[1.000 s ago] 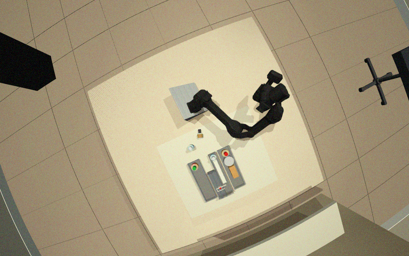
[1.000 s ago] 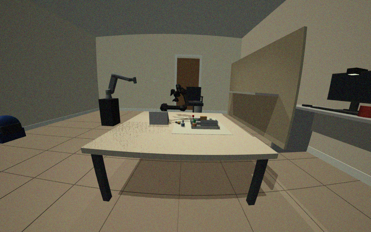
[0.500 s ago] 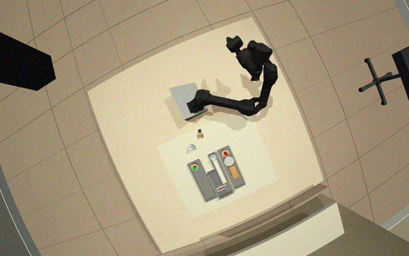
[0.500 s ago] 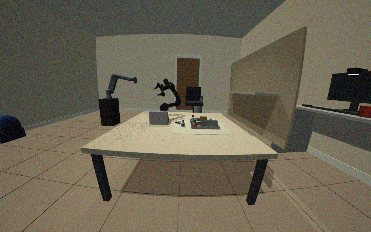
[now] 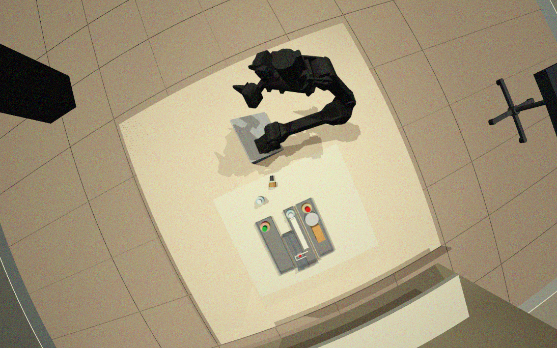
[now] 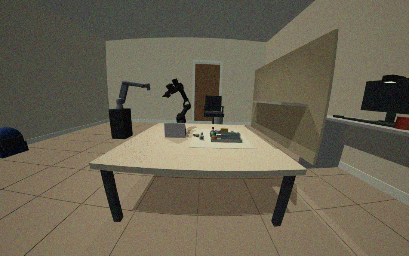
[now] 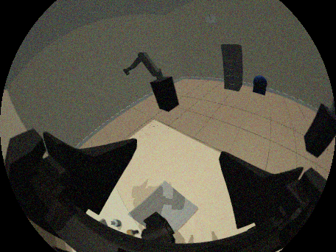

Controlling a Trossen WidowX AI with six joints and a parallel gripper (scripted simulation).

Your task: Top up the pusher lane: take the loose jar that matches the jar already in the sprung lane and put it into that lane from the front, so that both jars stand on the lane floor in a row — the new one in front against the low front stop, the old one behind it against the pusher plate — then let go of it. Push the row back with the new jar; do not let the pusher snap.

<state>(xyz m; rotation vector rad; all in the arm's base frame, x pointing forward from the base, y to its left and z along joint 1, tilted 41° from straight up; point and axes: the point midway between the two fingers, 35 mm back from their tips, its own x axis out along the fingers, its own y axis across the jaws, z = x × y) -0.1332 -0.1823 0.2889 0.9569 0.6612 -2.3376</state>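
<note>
My gripper tip is 550 mm short of the grey cylinder, 50 mm to the right of it and 370 mm above it. Also, from my gripper tip: red mark (680 mm ahead, 60 mm to the right, 330 mm below); brown box (620 mm ahead, 50 mm to the left, 360 mm below).
</note>
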